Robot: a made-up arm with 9 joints. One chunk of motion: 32 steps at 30 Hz.
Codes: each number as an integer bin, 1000 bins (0 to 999) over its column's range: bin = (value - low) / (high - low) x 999, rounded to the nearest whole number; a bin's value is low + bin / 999 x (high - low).
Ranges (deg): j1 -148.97..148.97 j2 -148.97..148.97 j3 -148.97..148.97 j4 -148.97..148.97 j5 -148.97..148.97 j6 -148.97..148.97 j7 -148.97..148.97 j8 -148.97..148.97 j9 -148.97..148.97
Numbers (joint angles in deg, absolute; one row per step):
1: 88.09 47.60 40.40 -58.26 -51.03 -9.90 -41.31 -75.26 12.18
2: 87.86 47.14 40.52 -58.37 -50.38 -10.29 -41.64 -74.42 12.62
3: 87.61 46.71 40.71 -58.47 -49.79 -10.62 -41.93 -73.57 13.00
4: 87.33 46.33 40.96 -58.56 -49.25 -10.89 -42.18 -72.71 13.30
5: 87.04 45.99 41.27 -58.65 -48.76 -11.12 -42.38 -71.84 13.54
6: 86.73 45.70 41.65 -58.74 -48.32 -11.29 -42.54 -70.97 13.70
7: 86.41 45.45 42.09 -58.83 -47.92 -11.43 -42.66 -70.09 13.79
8: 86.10 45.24 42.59 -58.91 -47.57 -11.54 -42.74 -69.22 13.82
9: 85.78 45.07 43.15 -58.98 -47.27 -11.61 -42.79 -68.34 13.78
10: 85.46 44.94 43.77 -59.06 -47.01 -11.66 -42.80 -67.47 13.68
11: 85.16 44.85 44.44 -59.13 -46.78 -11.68 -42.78 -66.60 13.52
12: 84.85 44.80 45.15 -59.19 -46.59 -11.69 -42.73 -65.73 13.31
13: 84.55 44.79 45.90 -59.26 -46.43 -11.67 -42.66 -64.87 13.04
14: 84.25 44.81 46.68 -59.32 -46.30 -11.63 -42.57 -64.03 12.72
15: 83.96 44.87 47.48 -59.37 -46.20 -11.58 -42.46 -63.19 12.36
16: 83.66 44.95 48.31 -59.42 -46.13 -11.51 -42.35 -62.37 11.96
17: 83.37 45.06 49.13 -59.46 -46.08 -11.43 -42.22 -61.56 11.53
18: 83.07 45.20 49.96 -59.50 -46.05 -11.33 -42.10 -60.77 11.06
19: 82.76 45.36 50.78 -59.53 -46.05 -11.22 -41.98 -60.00 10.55
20: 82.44 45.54 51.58 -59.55 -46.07 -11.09 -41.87 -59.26 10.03
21: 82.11 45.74 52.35 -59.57 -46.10 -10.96 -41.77 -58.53 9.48
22: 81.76 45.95 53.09 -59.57 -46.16 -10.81 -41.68 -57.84 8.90
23: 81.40 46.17 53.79 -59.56 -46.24 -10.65 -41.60 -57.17 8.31
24: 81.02 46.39 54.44 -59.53 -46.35 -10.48 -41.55 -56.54 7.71
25: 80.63 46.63 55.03 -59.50 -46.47 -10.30 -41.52 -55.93 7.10
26: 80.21 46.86 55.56 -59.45 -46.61 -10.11 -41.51 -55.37 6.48
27: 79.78 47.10 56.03 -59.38 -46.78 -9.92 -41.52 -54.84 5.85
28: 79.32 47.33 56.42 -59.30 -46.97 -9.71 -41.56 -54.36 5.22
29: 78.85 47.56 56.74 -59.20 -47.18 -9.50 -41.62 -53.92 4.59
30: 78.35 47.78 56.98 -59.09 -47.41 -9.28 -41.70 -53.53 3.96
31: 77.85 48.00 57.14 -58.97 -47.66 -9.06 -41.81 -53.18 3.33
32: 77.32 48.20 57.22 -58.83 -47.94 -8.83 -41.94 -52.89 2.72
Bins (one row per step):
1: 795 659 635 304 328 466 361 247 540
2: 794 658 635 304 331 465 360 250 542
3: 793 656 636 303 333 464 359 253 543
4: 792 655 637 303 334 463 358 256 544
5: 791 654 638 303 336 462 357 259 545
6: 790 653 639 303 337 462 357 262 545
7: 789 652 641 302 339 461 356 264 546
8: 788 651 642 302 340 461 356 267 546
9: 787 651 644 302 341 461 356 270 546
10: 786 650 646 301 342 460 356 273 545
11: 785 650 649 301 343 460 356 276 545
12: 784 650 651 301 343 460 356 279 544
13: 783 650 653 301 344 460 356 282 543
14: 782 650 656 301 344 461 357 285 542
15: 781 650 659 300 345 461 357 288 541
16: 780 650 661 300 345 461 357 290 540
17: 779 651 664 300 345 461 358 293 538
18: 778 651 667 300 345 462 358 296 537
19: 777 652 670 300 345 462 359 298 535
20: 776 652 672 300 345 462 359 301 533
21: 775 653 675 300 345 463 359 303 531
22: 774 654 678 300 345 463 360 306 529
23: 772 654 680 300 344 464 360 308 527
24: 771 655 682 300 344 464 360 310 525
25: 770 656 684 300 344 465 360 312 523
26: 768 657 686 300 343 466 360 314 521
27: 767 657 687 300 343 466 360 316 519
28: 765 658 689 301 342 467 360 317 517
29: 764 659 690 301 341 468 360 319 515
30: 762 660 691 301 341 468 360 320 513
31: 761 660 691 302 340 469 359 321 511
32: 759 661 691 302 339 470 359 322 509

